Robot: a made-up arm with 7 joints. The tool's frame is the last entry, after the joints.
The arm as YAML. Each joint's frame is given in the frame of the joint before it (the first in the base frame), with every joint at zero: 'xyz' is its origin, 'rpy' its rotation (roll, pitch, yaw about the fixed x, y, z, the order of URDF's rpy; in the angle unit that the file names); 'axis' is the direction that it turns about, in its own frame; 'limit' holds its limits. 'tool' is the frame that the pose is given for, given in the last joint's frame.
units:
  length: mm
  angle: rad
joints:
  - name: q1
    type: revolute
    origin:
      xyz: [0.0, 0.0, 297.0]
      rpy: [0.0, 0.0, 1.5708]
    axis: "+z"
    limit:
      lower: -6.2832
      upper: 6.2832
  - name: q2
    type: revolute
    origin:
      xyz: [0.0, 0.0, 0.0]
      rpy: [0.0, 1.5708, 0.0]
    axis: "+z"
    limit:
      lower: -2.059
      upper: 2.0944
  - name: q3
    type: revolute
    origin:
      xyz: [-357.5, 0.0, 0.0]
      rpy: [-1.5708, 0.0, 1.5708]
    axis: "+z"
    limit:
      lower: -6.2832
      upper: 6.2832
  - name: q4
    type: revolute
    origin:
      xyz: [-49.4, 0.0, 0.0]
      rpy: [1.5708, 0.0, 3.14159]
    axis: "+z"
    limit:
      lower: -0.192
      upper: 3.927
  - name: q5
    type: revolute
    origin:
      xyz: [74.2, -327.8, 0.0]
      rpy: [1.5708, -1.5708, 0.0]
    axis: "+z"
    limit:
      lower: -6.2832
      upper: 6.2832
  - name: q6
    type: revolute
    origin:
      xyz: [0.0, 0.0, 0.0]
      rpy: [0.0, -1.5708, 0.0]
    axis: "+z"
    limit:
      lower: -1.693
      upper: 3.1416
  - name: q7
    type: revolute
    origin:
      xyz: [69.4, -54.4, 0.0]
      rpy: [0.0, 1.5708, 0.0]
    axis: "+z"
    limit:
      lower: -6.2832
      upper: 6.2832
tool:
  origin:
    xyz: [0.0, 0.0, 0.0]
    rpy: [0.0, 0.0, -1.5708]
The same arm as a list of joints. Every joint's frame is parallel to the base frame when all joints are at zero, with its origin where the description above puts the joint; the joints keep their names.
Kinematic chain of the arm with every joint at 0, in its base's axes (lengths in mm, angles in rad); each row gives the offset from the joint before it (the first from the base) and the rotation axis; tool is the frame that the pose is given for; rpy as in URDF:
q1: xyz 0.0 0.0 297.0 axis +z
q2: xyz 0.0 0.0 0.0 axis +y
q3: xyz 0.0 0.0 357.5 axis +z
q4: xyz 49.4 0.0 0.0 axis -y
q5: xyz 74.2 0.0 -327.8 axis -z
q6: xyz 0.0 0.0 0.0 axis +y
q7: xyz 54.4 0.0 -69.4 axis -z
tool: xyz 0.0 0.0 0.0 rpy -3.1416 0.0000 0.0000
Joint limits (rad, base to tool): -6.2832..6.2832 -2.0590..2.0944 -6.2832..6.2832 -0.1920..3.9270 -6.2832..6.2832 -1.6930..3.1416 -6.2832..6.2832

